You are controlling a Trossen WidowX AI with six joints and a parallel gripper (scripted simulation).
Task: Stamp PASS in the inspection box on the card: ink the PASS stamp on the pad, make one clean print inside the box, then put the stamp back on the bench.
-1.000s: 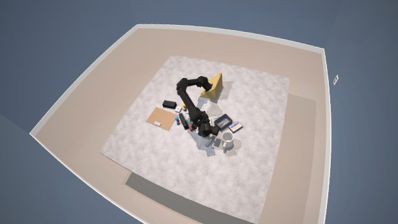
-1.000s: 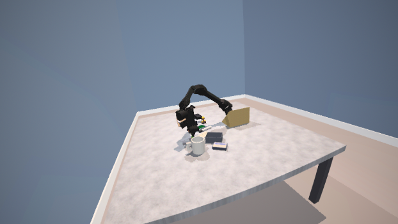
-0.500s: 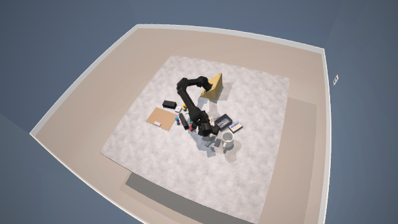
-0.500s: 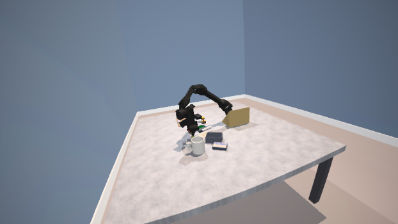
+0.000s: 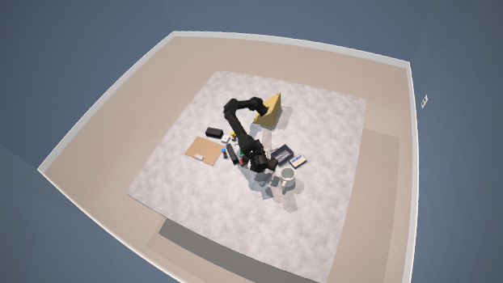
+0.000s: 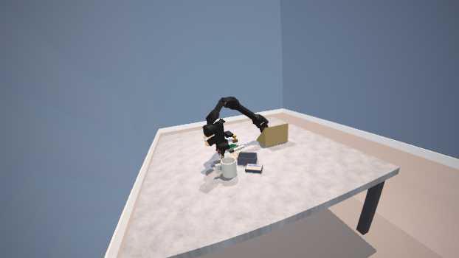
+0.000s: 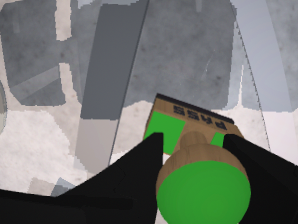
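The green ink pad is 14 cm to the right of my gripper tip, 13 cm behind it and 4 cm below it. The rest, counted from my gripper tip: red stamp (12 cm to the right, 3 cm below, 3 cm behind); then green stamp (right at my gripper tip); then cream card (11 cm behind, 5 cm below, 2 cm to the right).
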